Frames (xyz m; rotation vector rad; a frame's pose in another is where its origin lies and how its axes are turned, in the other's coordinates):
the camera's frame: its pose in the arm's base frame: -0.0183 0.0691 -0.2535 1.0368 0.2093 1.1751
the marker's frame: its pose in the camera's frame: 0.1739 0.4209 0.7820 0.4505 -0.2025 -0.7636
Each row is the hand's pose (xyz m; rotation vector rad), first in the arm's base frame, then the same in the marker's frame.
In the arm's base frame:
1: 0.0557 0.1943 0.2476 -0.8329 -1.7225 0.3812
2: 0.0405 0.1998 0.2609 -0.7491 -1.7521 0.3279
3: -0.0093 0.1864 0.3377 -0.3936 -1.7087 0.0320
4: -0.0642 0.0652 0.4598 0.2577 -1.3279 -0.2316
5: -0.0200 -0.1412 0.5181 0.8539 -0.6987 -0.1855
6: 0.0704 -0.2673 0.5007 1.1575 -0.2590 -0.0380
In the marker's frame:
1: 0.1560 -0.2149 -0.4895 -2.3390 -1.7477 1.1219
2: 0.1439 -0.2028 -0.5015 -2.2334 -1.8250 1.1150
3: 0.0770 -0.1398 -0.5125 -1.7851 -2.0462 0.8756
4: -0.0679 -0.0625 -0.4375 -1.0624 -1.9029 0.5050
5: -0.1682 -0.0549 -0.2430 -0.4905 -1.3387 0.2770
6: -0.1662 -0.0922 -0.0914 -0.2081 -0.8976 0.2078

